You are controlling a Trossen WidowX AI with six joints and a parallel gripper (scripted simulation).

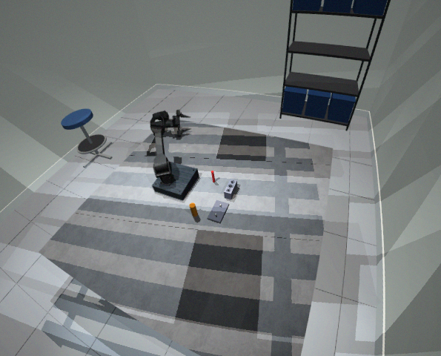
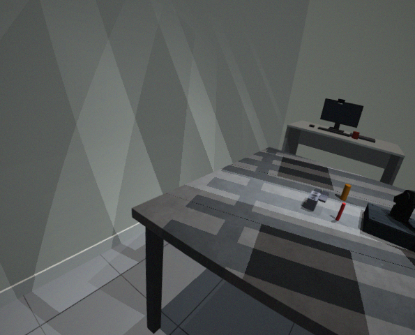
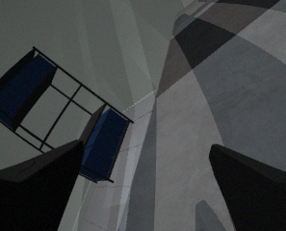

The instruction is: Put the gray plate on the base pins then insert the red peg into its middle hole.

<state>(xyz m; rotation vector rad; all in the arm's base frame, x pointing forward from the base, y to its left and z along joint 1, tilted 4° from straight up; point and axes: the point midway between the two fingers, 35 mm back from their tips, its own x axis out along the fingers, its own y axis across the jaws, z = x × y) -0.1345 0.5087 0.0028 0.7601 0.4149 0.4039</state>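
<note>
My gripper tip is now 46 cm to the left of the gray plate, 46 cm short of it and 5 cm above it. The rest, counted from my gripper tip: red peg 41 cm to the right, 34 cm ahead, 4 cm below; orange cylinder 65 cm to the right, 33 cm ahead, 4 cm below; base 60 cm to the right, 44 cm ahead, 8 cm below.
</note>
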